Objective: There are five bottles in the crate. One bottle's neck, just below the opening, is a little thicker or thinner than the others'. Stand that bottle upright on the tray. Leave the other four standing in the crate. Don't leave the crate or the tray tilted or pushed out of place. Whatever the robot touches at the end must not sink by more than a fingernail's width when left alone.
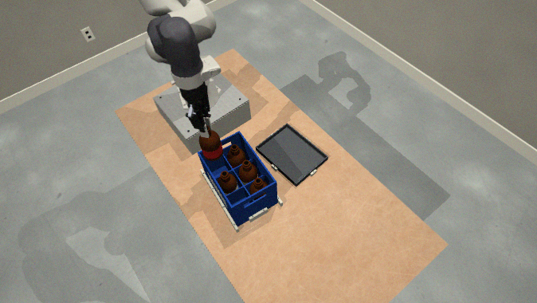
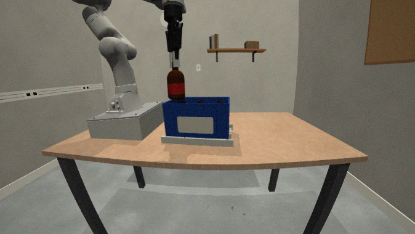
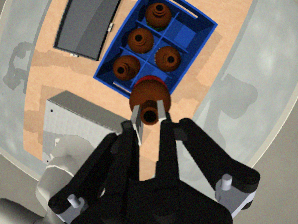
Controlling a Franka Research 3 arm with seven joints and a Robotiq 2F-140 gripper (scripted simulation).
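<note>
The bottle is 8 cm below my hand. Round my hand: blue crate: 9 cm ahead, 5 cm to the left, 27 cm below; then dark grey tray: 6 cm ahead, 31 cm to the left, 34 cm below.
</note>
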